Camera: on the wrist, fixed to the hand. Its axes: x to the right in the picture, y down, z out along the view.
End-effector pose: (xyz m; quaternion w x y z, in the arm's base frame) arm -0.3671 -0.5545 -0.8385 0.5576 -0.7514 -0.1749 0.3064
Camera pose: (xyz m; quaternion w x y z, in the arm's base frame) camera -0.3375 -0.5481 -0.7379 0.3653 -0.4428 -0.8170 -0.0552
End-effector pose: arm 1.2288 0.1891 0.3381 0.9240 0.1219 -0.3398 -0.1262
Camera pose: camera 1.2357 0.1007 0.2818 0.4818 0.0697 -0.3111 -0.8162
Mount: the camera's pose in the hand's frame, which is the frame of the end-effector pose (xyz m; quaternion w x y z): -0.0006 -0.0994 -0.0339 0.6624 -0.2324 -0.2145 -0.6792
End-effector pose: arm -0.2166 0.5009 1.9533 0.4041 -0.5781 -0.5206 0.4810
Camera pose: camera -0.2047 0.5145 2.0568 0.3484 -0.0201 -0.9360 0.0472
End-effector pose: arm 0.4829 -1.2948 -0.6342 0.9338 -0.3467 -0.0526 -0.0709
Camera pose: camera 0.4672 -1.3915 -0.5962 0.4785 -0.4261 -0.4541 -0.6190
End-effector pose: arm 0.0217 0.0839 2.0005 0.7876 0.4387 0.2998 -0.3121
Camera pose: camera -0.0604 0.0720 1.9361 0.4759 -0.1630 0.4001 -0.7660
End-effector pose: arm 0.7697 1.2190 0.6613 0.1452 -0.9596 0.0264 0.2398
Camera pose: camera 0.7965 1.3042 0.7166 0.0417 -0.6358 -0.7211 0.2722
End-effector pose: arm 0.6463 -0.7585 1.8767 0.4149 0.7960 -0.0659 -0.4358
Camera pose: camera 0.6458 -0.6735 1.8151 0.1497 0.3821 0.5092 -0.7565
